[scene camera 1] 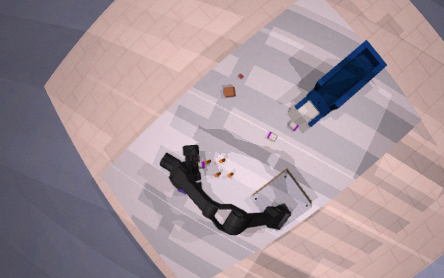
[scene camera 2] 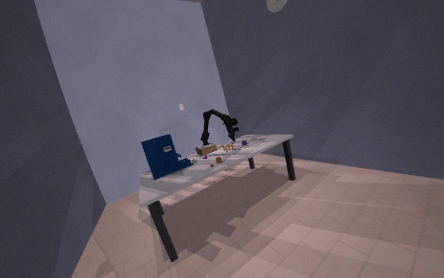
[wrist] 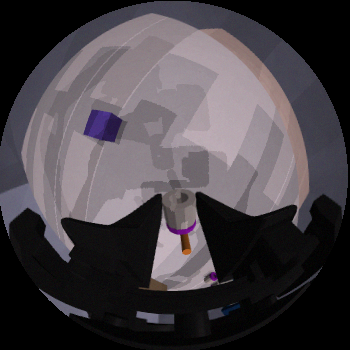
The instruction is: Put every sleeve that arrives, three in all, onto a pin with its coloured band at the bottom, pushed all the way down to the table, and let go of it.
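My gripper [scene camera 1: 202, 166] [scene camera 2: 233, 140] [wrist: 178, 197] is shut on a grey sleeve [scene camera 1: 203, 164] [wrist: 178, 212], low at the left side of the pins. In the wrist view its purple band is at the end nearer an orange-brown pin [wrist: 185, 244], and its hollow end faces the camera. Whether it touches the table is hard to tell. Several pins [scene camera 1: 222, 160] [scene camera 2: 228, 147] stand upright beside the gripper. A second sleeve [scene camera 1: 271, 136] lies right of the pins, and a third sleeve [scene camera 1: 294, 126] is at the mouth of the blue chute [scene camera 1: 345, 80] [scene camera 2: 162, 155].
A purple block [scene camera 1: 181, 191] [scene camera 2: 244, 143] [wrist: 102, 125] is beside the arm. A wooden-edged tray [scene camera 1: 300, 187] [scene camera 2: 207, 149] stands near the arm's base. An orange block [scene camera 1: 229, 92] [scene camera 2: 218, 160] and a small red cube [scene camera 1: 241, 76] [scene camera 2: 212, 165] lie across the table from the arm's base.
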